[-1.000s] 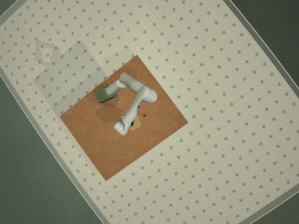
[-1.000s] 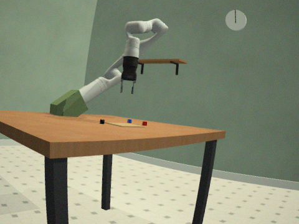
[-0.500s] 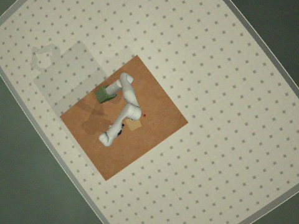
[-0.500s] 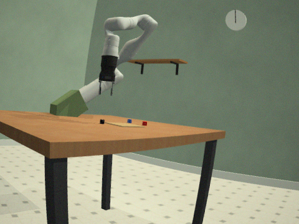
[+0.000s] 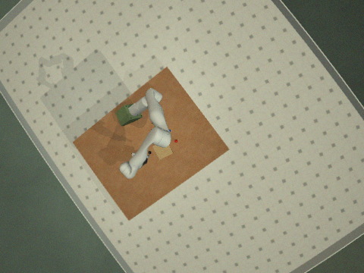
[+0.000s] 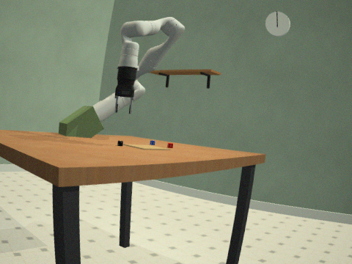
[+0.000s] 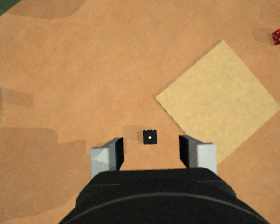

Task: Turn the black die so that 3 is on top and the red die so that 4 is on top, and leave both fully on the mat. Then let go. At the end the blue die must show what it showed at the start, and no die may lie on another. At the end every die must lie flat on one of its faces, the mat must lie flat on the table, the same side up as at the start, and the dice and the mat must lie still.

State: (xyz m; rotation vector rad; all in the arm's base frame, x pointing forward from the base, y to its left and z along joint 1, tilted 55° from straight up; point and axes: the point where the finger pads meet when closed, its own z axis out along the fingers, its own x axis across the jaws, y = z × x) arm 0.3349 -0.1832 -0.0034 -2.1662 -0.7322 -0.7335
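Right now my hand is 140 mm above the black die. Round my hand: tan mat 40 mm ahead, 110 mm to the left, 150 mm below; then blue die 60 mm behind, 250 mm to the left, 140 mm below; then red die 50 mm ahead, 250 mm to the left, 140 mm below.
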